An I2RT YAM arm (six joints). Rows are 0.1 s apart.
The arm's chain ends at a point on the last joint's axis. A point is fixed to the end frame.
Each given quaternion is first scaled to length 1.
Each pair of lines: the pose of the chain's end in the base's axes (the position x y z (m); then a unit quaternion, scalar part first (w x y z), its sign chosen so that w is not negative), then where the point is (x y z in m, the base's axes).
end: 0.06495 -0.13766 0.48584 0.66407 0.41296 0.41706 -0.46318
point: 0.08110 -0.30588 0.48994
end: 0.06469 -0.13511 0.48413 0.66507 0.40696 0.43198 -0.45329
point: 0.08616 -0.30278 0.48569
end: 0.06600 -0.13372 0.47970 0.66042 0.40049 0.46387 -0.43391
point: 0.09626 -0.29992 0.47350
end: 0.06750 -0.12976 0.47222 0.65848 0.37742 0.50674 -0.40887
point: 0.11153 -0.29241 0.45866
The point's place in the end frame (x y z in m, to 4 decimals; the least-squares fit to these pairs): 0.0453 -0.0225 0.1613
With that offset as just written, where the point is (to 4 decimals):
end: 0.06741 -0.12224 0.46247 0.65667 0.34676 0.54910 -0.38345
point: 0.1256 -0.2797 0.4422
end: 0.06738 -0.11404 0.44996 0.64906 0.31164 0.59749 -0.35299
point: 0.1400 -0.2637 0.4200
